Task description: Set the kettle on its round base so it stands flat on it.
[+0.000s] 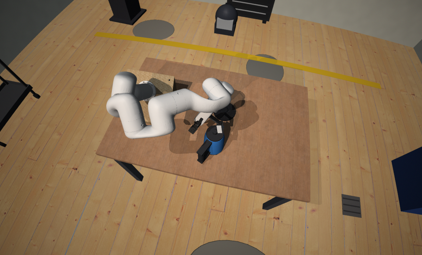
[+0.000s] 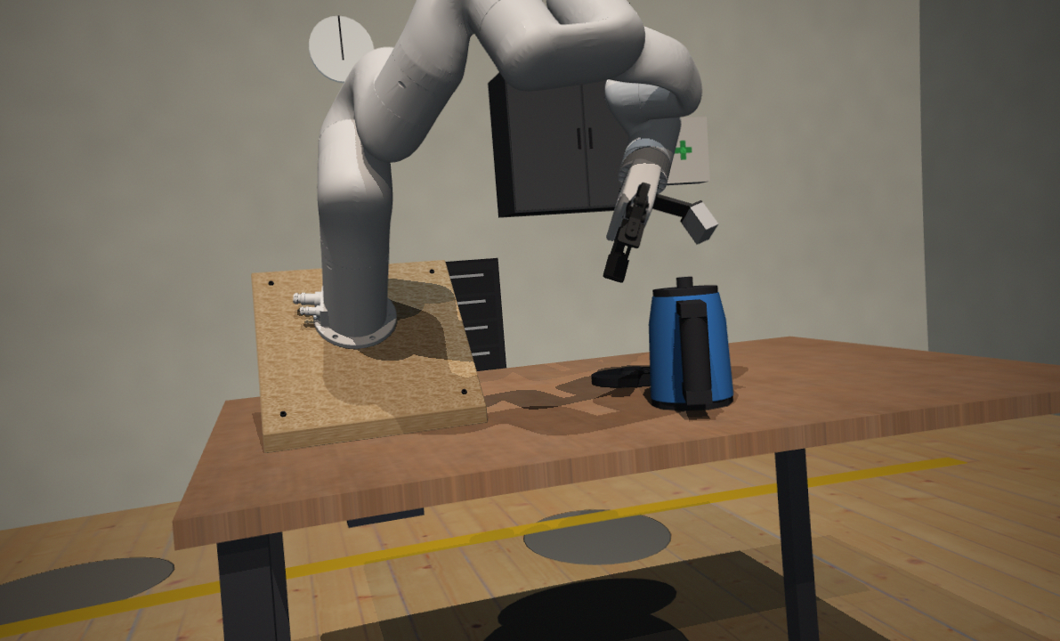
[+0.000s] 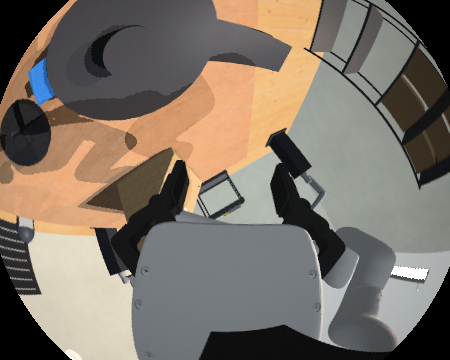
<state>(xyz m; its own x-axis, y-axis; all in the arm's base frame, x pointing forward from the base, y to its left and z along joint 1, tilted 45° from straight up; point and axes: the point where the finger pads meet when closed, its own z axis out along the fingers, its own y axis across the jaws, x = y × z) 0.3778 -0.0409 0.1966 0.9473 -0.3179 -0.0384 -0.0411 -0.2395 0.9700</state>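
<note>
Right now the blue kettle is 130 mm below my hand and 90 mm ahead of it. The rest, counted from my hand: round black base: 300 mm to the left, 220 mm below, 90 mm ahead.
</note>
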